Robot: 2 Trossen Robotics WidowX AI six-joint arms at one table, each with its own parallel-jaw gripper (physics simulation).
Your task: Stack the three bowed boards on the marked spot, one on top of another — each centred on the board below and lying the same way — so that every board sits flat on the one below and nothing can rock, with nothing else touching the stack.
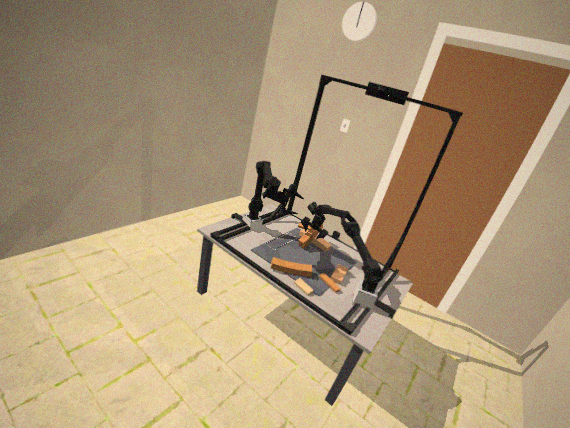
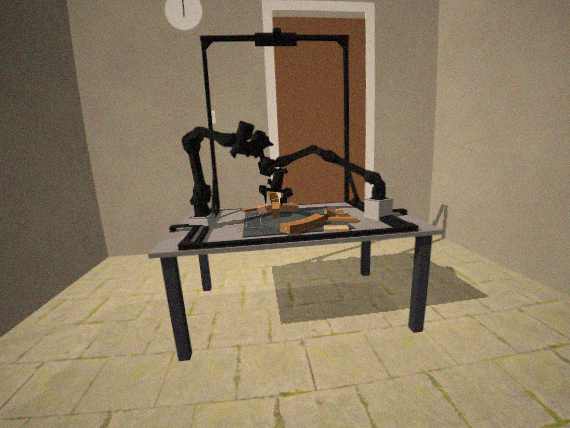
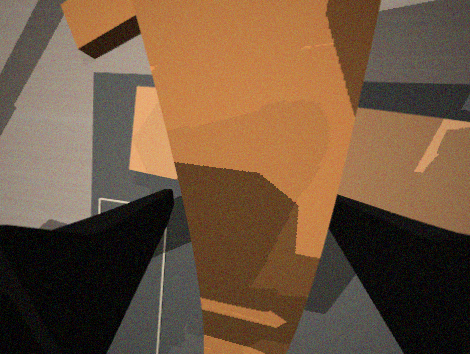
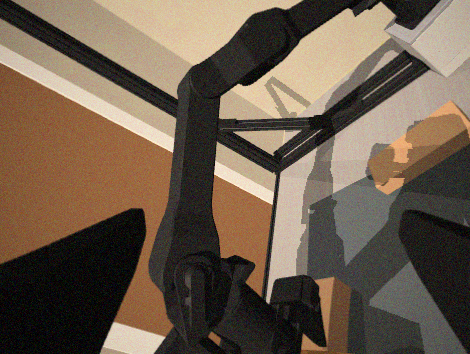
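Seen in the pictures: right gripper, fingertip midpoint: [image 1: 300,206] [image 2: 275,153] [image 4: 271,221]; left arm's base, origin of the base link: [image 1: 368,288] [image 2: 378,198] [image 4: 419,8]; right arm's base, origin of the base link: [image 1: 253,217] [image 2: 201,215].
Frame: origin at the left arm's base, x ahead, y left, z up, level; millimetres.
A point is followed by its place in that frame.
Note:
My left gripper [image 1: 314,224] {x 402, y -414, z -40 mm} [image 2: 276,194] {x 402, y -414, z -40 mm} [image 3: 247,197] {x 402, y -414, z -40 mm} is open. It hangs over the far edge of the dark grey mat [image 1: 267,254] {x 595, y -102, z -94 mm} [image 2: 258,229] {x 603, y -149, z -94 mm}. A tan bowed board [image 1: 307,238] {x 412, y -330, z -25 mm} [image 2: 275,199] {x 411, y -363, z -4 mm} [image 3: 247,98] stands loose between its spread fingers, tilted, and rests on a second board [image 1: 323,244] {x 303, y -378, z -54 mm} [image 2: 289,208] {x 318, y -377, z -70 mm} [image 3: 375,158] {x 325, y -418, z -50 mm} that lies crosswise under it. The third, longest bowed board [image 1: 291,267] {x 424, y -14, z -57 mm} [image 2: 305,223] {x 435, y -4, z -61 mm} lies at the mat's front. The white-outlined marked spot [image 1: 282,243] {x 554, y -279, z -94 mm} [image 3: 162,267] {x 511, y -354, z -93 mm} is just left of the crossed boards. My right gripper [image 1: 293,193] [image 2: 263,142] is open, empty and raised high.
Small wooden offcuts [image 1: 304,285] {x 321, y 68, z -79 mm} [image 1: 329,282] {x 198, y -36, z -78 mm} [image 1: 339,273] {x 157, y -139, z -67 mm} [image 2: 336,228] {x 331, y 83, z -81 mm} lie at the mat's right end. A black frame [image 1: 309,136] {x 642, y -733, z 529 mm} [image 2: 207,123] {x 663, y -730, z 445 mm} rises behind the table [image 1: 377,327] {x -91, y 150, z -100 mm} [image 2: 309,244] {x 490, y 115, z -114 mm}. Black rails [image 1: 249,259] {x 661, y 25, z -81 mm} run along the table's edges.

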